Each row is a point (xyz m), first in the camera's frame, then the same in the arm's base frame.
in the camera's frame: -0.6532 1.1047 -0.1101
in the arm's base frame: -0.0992 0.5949 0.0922
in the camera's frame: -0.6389 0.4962 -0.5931
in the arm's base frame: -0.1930 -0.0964 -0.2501
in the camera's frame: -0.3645 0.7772 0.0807
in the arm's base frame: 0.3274 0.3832 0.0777
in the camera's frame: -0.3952 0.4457 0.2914
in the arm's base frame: 0.5274 0.1114 0.2810
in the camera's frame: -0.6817 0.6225 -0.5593
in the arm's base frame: -0.2427 0.0238 -0.2051
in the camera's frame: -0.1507 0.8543 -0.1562
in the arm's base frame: 0.3248 0.4415 -0.2454
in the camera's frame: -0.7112 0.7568 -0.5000
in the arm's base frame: -0.2697 0.1601 -0.1493
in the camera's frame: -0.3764 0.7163 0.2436
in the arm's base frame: 0.4328 0.3615 0.2148
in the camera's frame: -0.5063 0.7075 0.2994
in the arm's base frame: 0.3710 0.3415 0.3407
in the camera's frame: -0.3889 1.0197 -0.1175
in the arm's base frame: 0.1199 0.5627 -0.0754
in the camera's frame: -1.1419 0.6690 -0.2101
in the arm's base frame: -0.3953 0.0628 0.3527
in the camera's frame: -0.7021 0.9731 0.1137
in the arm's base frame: 0.0355 0.5131 0.3043
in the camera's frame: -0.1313 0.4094 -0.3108
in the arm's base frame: 0.3803 -0.0152 -0.3482
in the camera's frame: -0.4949 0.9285 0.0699
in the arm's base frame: 0.1783 0.4999 0.1422
